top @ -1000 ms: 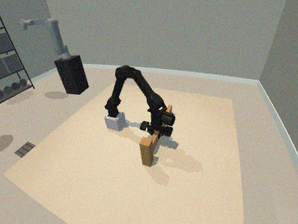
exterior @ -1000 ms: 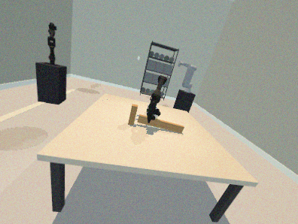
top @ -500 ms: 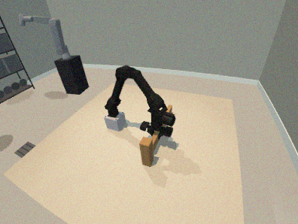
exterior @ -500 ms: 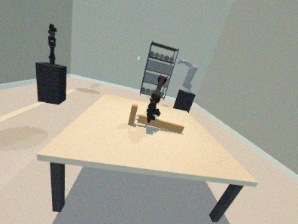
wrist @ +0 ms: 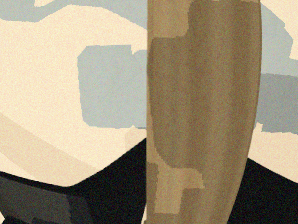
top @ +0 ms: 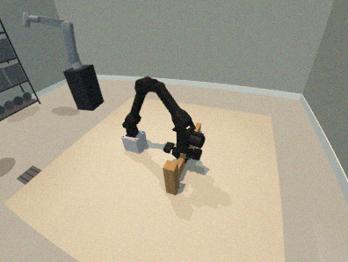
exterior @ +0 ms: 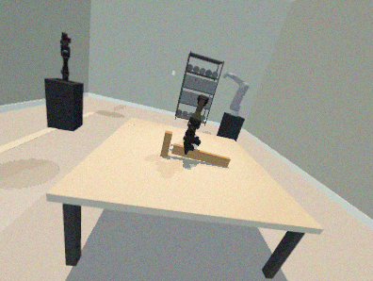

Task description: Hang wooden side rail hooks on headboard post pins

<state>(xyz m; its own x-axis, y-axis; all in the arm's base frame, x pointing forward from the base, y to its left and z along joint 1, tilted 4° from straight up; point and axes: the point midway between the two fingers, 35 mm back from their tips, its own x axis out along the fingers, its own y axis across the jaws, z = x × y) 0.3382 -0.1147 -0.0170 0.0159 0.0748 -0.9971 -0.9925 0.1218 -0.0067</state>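
Now: the wooden headboard post 15 cm to the right of my gripper tip, 4 cm above it and 2 cm behind it.
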